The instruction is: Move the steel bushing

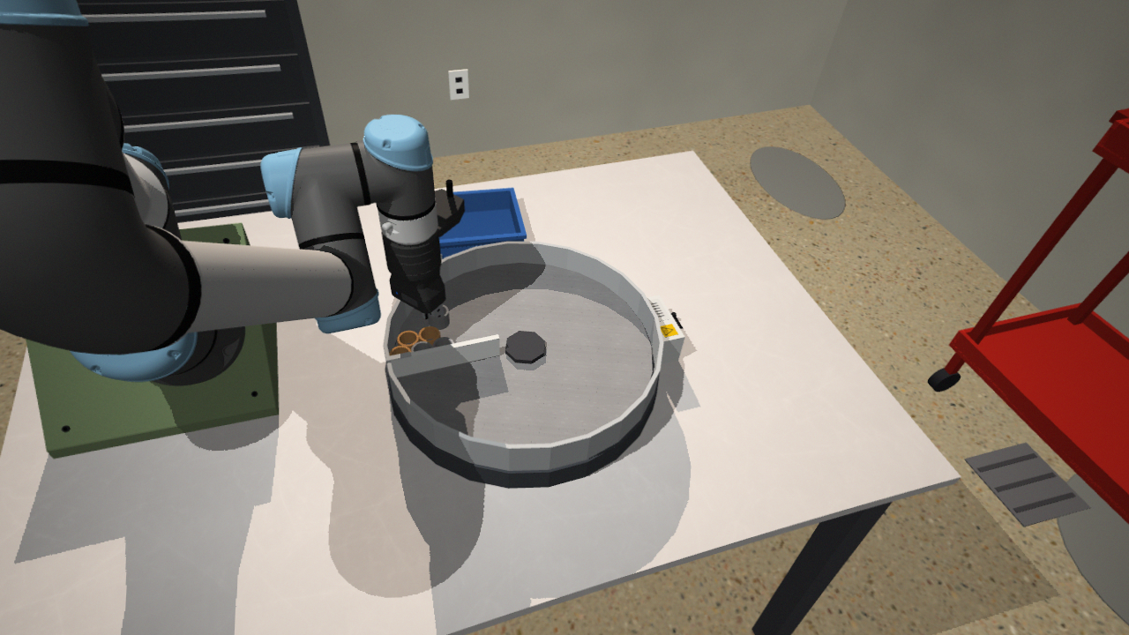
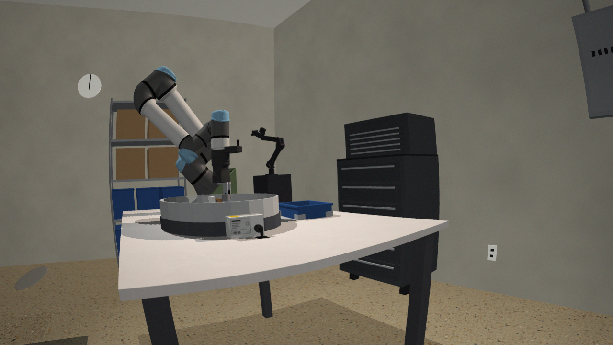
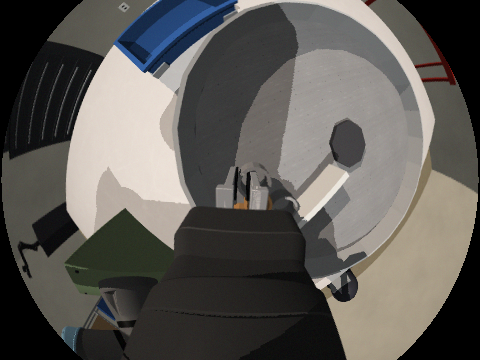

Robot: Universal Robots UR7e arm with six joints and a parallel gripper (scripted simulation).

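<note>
Now: the blue crate 150 mm ahead of my hand, 260 mm to the left of it and 70 mm below it. Also, from my hand: round grey turntable 120 mm ahead, 90 mm to the right, 40 mm below.
</note>
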